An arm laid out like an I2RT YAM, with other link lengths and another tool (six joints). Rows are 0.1 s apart.
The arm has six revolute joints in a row. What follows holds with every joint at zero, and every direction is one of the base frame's. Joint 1 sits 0.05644 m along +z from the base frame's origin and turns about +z. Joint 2 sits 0.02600 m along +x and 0.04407 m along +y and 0.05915 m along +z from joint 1 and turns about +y. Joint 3 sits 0.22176 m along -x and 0.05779 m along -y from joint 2 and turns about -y. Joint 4 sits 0.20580 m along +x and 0.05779 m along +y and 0.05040 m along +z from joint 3 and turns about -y. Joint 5 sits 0.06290 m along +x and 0.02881 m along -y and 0.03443 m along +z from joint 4 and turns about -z. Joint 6 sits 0.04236 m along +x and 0.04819 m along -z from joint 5 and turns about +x. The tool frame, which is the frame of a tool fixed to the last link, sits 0.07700 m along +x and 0.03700 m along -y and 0.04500 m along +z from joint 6; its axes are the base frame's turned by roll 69.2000, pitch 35.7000 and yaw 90.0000 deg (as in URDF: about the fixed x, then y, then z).
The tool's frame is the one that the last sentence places.
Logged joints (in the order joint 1, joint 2, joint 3, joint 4, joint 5, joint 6), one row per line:
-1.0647 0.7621 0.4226 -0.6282 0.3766 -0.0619
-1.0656 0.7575 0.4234 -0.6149 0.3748 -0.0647
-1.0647 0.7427 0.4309 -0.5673 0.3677 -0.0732
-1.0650 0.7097 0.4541 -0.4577 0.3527 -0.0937
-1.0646 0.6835 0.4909 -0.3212 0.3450 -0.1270
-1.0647 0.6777 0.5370 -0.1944 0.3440 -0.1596
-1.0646 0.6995 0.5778 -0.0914 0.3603 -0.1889
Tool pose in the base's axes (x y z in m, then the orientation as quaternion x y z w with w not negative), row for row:
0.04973 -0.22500 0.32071 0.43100 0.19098 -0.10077 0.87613
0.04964 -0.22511 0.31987 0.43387 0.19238 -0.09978 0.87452
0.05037 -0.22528 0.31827 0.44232 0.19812 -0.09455 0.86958
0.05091 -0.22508 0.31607 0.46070 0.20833 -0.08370 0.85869
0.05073 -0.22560 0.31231 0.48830 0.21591 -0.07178 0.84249
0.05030 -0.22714 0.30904 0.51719 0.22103 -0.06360 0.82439
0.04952 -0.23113 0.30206 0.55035 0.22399 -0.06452 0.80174
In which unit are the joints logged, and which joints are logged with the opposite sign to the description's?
The joints are logged in radians. Opposite sign: joint 4, joint 6.
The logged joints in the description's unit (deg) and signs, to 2 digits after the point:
-61.00 43.67 24.21 35.99 21.58 3.55
-61.05 43.40 24.26 35.23 21.47 3.71
-61.00 42.55 24.69 32.50 21.07 4.19
-61.02 40.66 26.02 26.22 20.21 5.37
-61.00 39.16 28.13 18.40 19.77 7.28
-61.00 38.83 30.77 11.14 19.71 9.14
-61.00 40.08 33.11 5.24 20.64 10.82

